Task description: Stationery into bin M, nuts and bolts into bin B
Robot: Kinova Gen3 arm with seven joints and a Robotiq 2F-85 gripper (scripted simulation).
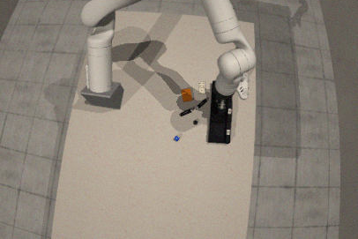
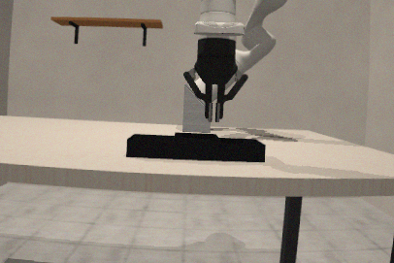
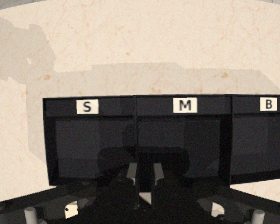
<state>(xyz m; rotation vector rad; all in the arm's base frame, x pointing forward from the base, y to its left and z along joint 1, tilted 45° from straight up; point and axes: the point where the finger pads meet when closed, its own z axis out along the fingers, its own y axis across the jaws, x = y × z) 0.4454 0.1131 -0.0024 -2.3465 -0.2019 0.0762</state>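
My gripper is now 9 cm to the left of the dark hex nut, 8 cm above it and 7 cm past it. The rest, counted from my hand: black bin row 7 cm below, 3 cm to the right, 2 cm ahead; then orange block 13 cm behind, 8 cm below, 1 cm to the left; then small cream piece 8 cm below, 8 cm behind, 6 cm to the left.
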